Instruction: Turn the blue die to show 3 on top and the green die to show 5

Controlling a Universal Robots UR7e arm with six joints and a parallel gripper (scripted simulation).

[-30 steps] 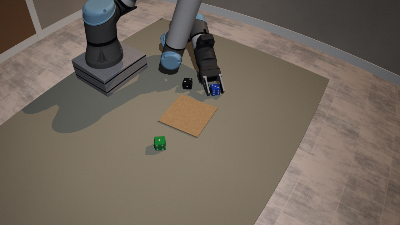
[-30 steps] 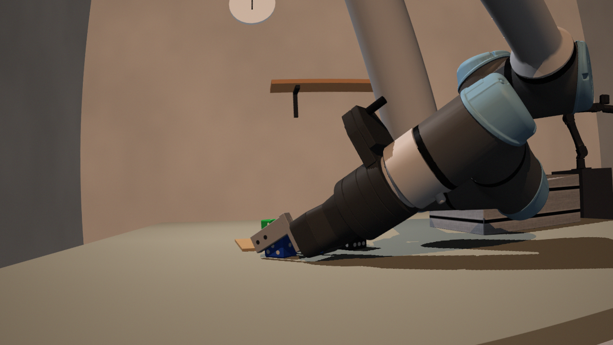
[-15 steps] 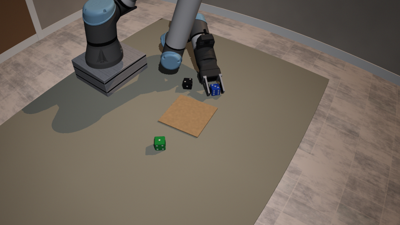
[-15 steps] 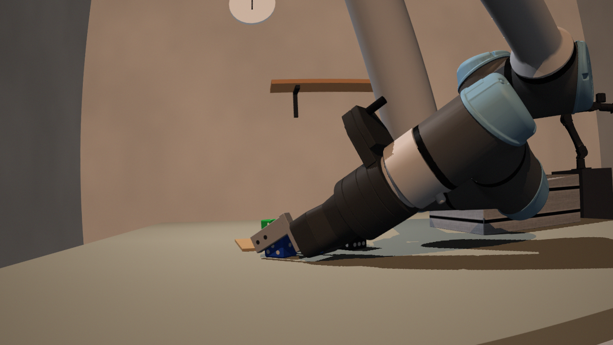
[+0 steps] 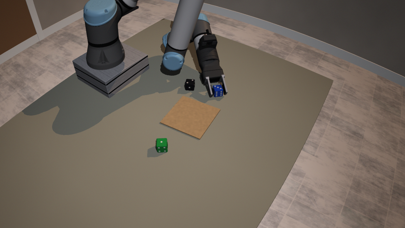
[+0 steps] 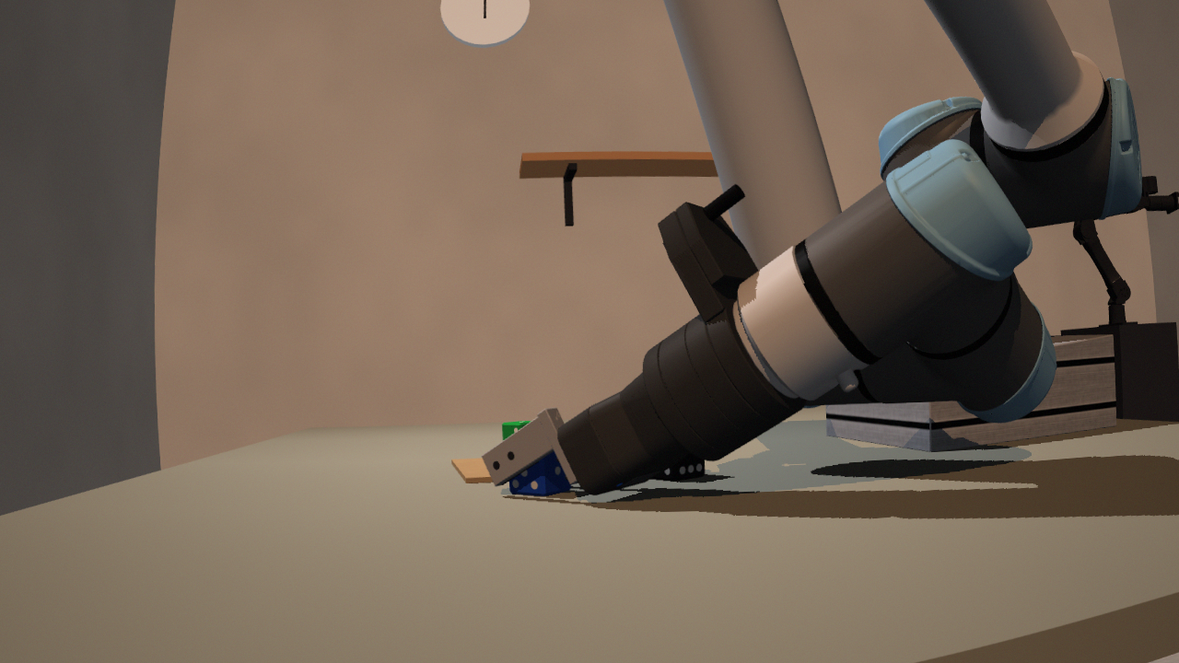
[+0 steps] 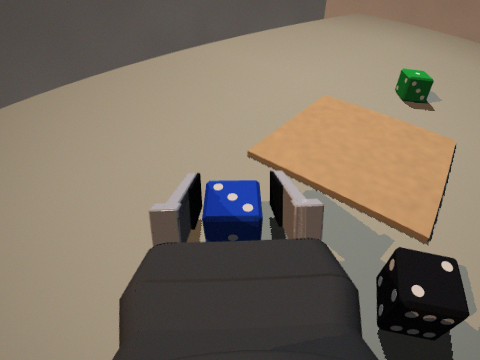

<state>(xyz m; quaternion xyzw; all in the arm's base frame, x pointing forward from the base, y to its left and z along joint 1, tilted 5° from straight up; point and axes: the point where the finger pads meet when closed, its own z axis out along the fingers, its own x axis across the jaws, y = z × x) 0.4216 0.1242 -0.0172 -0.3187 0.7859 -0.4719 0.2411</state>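
The blue die lies 10 mm below my hand. Round my hand: green die: 280 mm to the right, 10 mm below, 10 mm behind; then brown mat: 130 mm to the right, 20 mm below, 20 mm behind; then black die: 100 mm behind, 20 mm to the right, 10 mm below.
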